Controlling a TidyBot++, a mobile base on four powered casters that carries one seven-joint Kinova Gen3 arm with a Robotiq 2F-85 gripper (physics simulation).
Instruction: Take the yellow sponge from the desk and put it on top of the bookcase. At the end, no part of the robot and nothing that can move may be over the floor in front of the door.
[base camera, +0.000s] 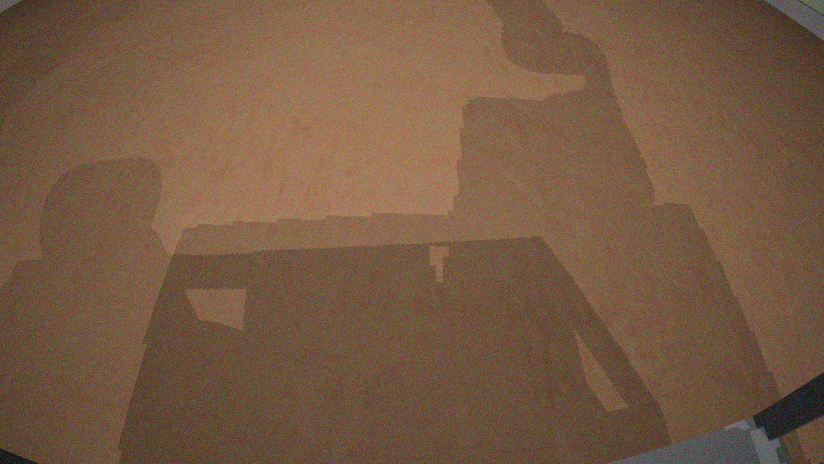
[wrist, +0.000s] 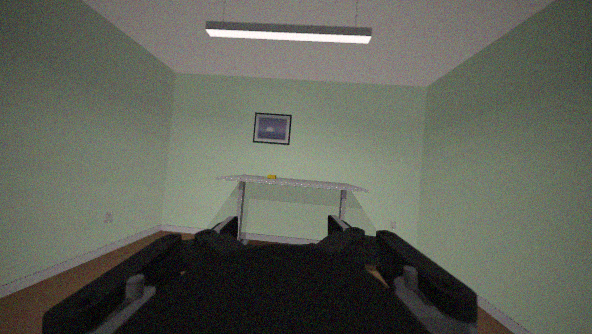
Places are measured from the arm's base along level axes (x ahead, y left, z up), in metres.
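Pixels of known places: gripper, fingertip midpoint: (wrist: 283, 225).
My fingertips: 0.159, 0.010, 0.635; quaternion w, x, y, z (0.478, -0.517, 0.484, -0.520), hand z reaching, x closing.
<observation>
Behind a point stands the place of what it marks, as x, y, z.
The yellow sponge (wrist: 271, 176) {2.018, 0.170, 0.581} lies on top of the desk (wrist: 310, 184) {1.606, -0.258, 0.553}, left of the middle of its top, across the room in the wrist view. The desk has a light top and grey legs and stands near the far wall. My gripper (wrist: 283, 225) {0.159, 0.010, 0.635} is open, its two fingers wide apart in the lower part of the wrist view, with nothing between them. It is far from the sponge, and its dark body hides part of the floor before the desk. The bookcase and the door do not show in either view.
Green walls stand at left and right of the wrist view. A framed picture (wrist: 272, 128) {2.394, 0.244, 1.272} hangs on the far wall above the desk, and a long lamp (wrist: 288, 34) {1.179, 0.068, 1.681} hangs from the ceiling. The base camera view shows wooden floor (base camera: 322, 144) {0.569, 0.067, -0.397} with shadows on it.
</observation>
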